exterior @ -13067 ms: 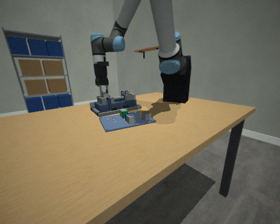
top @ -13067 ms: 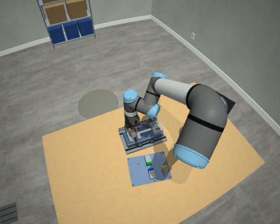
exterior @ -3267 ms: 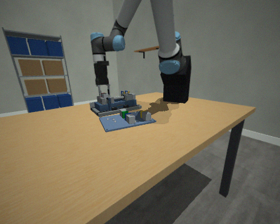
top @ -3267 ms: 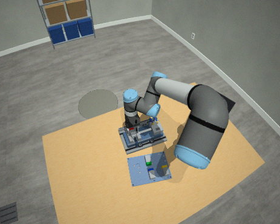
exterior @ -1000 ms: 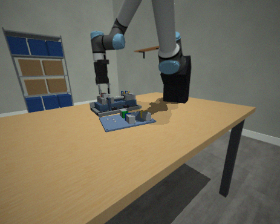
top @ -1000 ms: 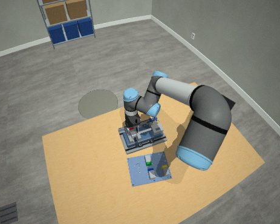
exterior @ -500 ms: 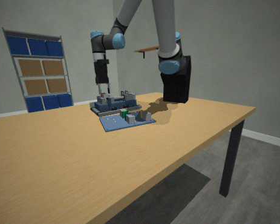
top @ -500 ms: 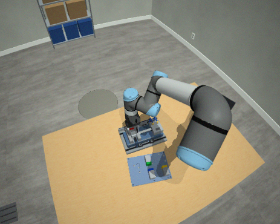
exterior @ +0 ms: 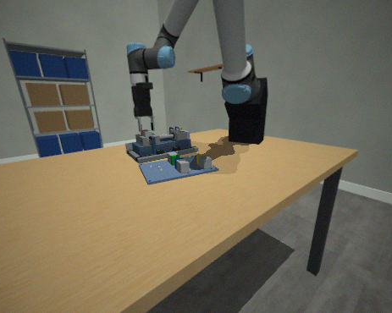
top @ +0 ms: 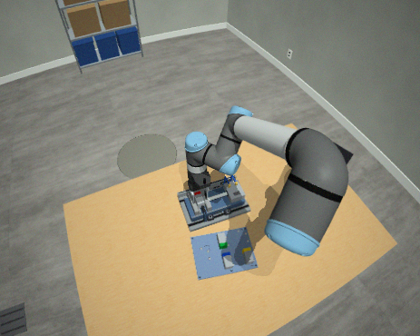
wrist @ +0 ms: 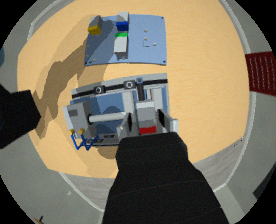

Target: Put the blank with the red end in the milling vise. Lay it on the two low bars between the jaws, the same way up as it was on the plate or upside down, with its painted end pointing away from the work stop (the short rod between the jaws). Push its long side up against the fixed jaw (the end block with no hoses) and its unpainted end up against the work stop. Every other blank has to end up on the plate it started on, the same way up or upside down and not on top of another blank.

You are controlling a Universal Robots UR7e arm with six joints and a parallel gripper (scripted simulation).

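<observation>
Right now the red-ended blank is 4 cm below my hand. Round my hand: green-ended blank (17 cm to the left, 11 cm below, 8 cm behind); then milling vise (9 cm below, 7 cm behind, 2 cm to the right); then plate (21 cm to the left, 13 cm below, 8 cm behind).
</observation>
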